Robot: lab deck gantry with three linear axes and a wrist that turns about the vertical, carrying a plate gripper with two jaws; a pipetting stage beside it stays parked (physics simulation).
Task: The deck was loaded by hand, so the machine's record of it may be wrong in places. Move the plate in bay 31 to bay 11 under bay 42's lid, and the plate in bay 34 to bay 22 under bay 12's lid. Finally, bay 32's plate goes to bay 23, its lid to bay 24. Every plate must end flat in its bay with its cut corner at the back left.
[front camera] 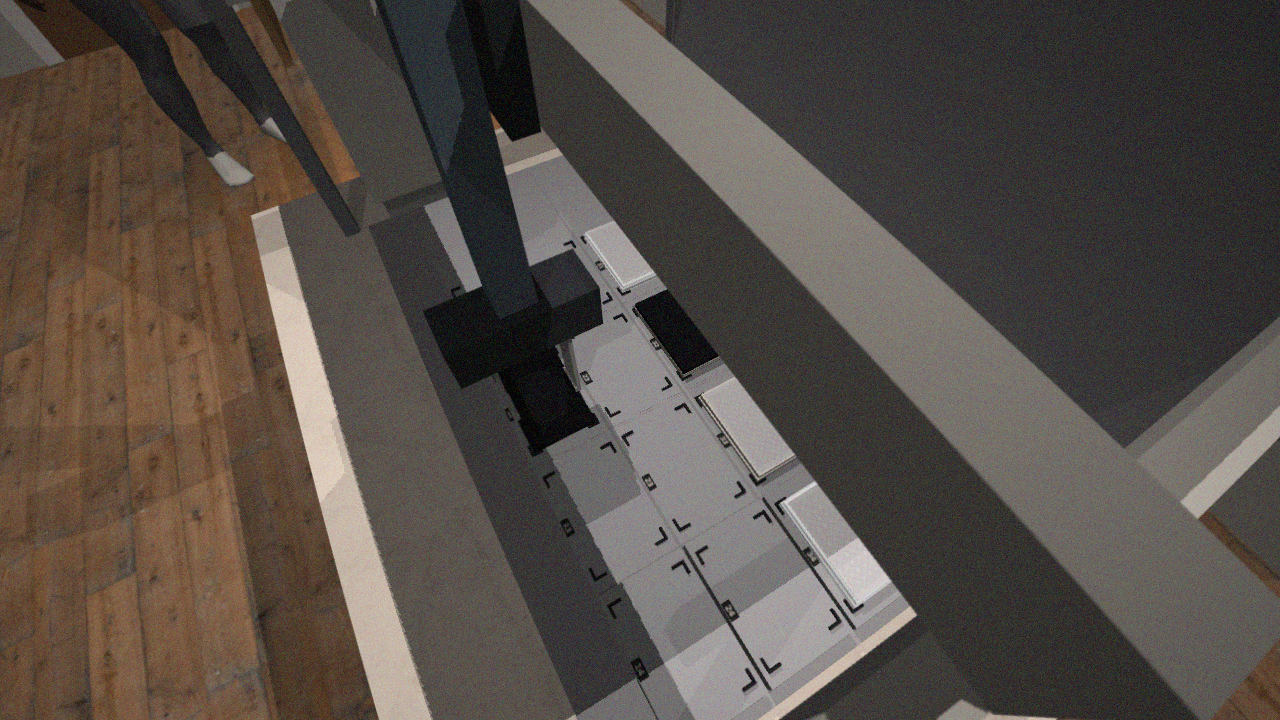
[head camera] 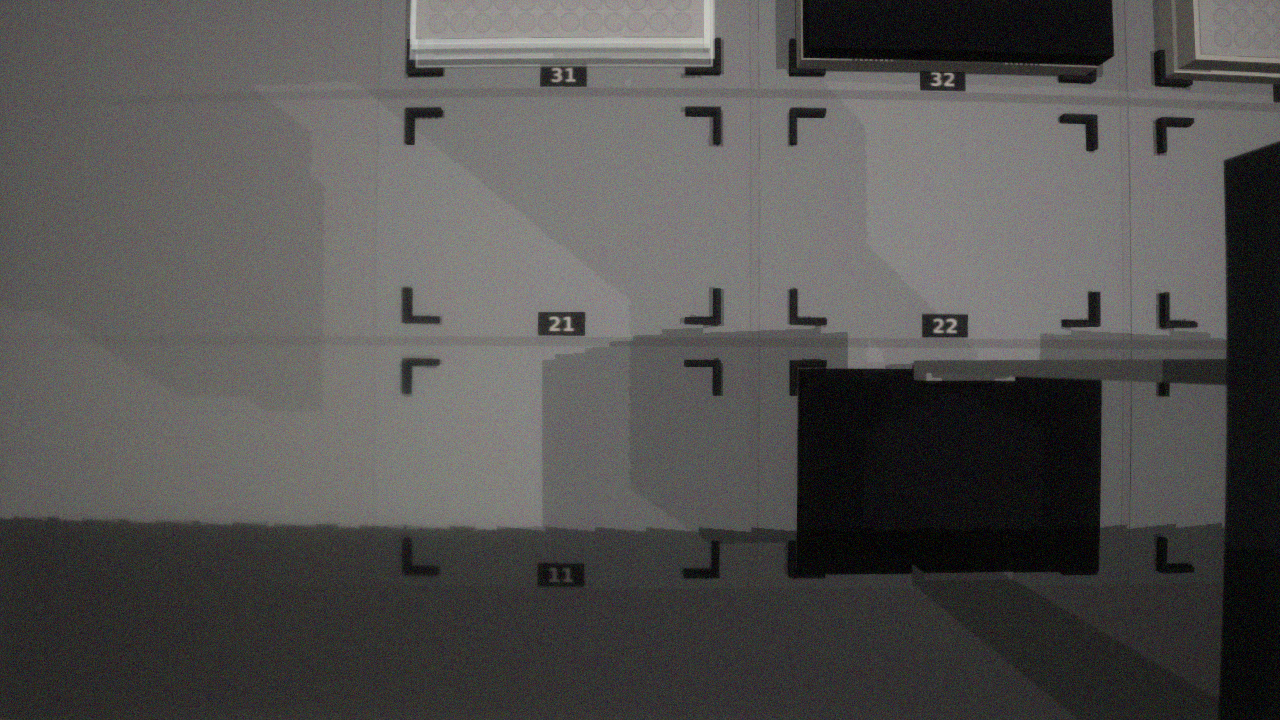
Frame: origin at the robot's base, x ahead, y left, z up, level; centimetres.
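Seen in the pictures: gripper, fingertip midpoint: (front camera: 542, 394) (head camera: 956, 472); robot's base, link origin: (front camera: 453, 291) (head camera: 412, 565).
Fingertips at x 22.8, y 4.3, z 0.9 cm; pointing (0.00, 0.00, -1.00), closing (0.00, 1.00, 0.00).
Pixels of each thing's top centre, then the offset from my fingertips to it. "pt": a spot on its surface instead.
- black lid, top centre: (head camera: 954, 471) (front camera: 543, 395) dx +0.0, dy +0.0, dz -0.1 cm
- Bay 31's plate, top centre: (front camera: 626, 247) dx -16.4, dy +21.4, dz +0.5 cm
- Bay 32's plate, top centre: (front camera: 685, 323) dx +0.0, dy +21.4, dz +0.7 cm
- Bay 34's plate, top centre: (front camera: 848, 531) dx +32.8, dy +21.4, dz +2.0 cm
- Bay 11, surface spot: (head camera: 561, 574) pt dx -16.4, dy -4.6, dz -0.9 cm
- bay 22, surface spot: (head camera: 945, 325) pt dx +0.0, dy +6.1, dz -0.9 cm
- pale plate, top centre: (front camera: 756, 418) dx +16.4, dy +21.4, dz +0.5 cm
My gripper (front camera: 547, 400) (head camera: 964, 472) is down at bay 12, its jaws shut on the long edges of a black lid (front camera: 556, 419) (head camera: 859, 483), which lies at deck level within the bay's corners. Bay 31's plate (front camera: 617, 255) (head camera: 562, 19) is pale with a bright clear rim. Bay 32's plate (front camera: 677, 331) (head camera: 953, 28) looks black on top with a paler lower edge. Bay 34's plate (front camera: 832, 541) is pale in the front view. Bay 11 (head camera: 561, 574) and bay 22 (head camera: 945, 325) hold no plate or lid. Bay 42 and its lid are hidden. Cut corners cannot be made out.
A pale plate (front camera: 747, 429) (head camera: 1244, 35) sits in bay 33. A large grey beam (front camera: 805, 295) hides the deck's row 4 in the front view. The dark gantry column (front camera: 474, 170) rises above my gripper. A person's legs (front camera: 161, 80) show beyond the deck.
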